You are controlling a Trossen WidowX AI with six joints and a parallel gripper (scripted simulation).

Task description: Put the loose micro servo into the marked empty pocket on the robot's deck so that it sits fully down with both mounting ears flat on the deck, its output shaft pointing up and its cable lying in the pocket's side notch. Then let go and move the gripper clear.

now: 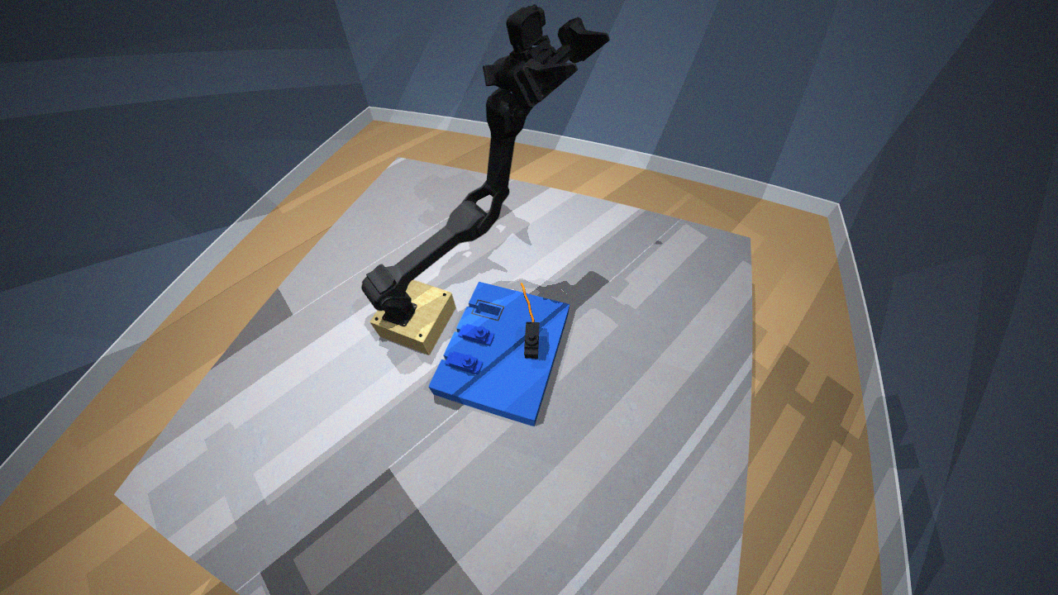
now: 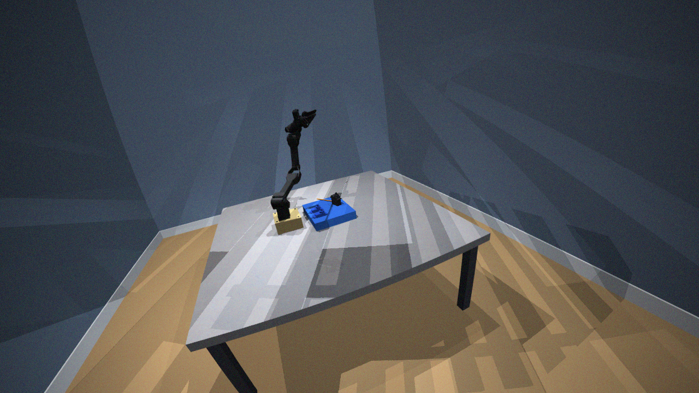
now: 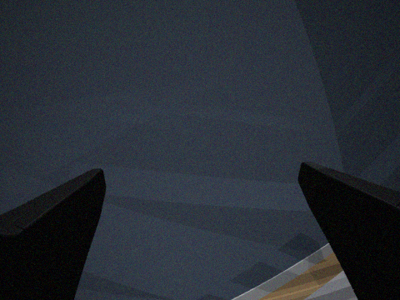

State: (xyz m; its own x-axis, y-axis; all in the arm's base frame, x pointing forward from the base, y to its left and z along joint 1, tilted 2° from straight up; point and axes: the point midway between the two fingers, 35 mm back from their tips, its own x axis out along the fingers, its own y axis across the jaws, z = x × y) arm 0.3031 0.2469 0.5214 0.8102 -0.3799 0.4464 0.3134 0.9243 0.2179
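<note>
Now: the blue deck 570 mm below my gripper tip, 220 mm to the right of it and 50 mm behind it.
</note>
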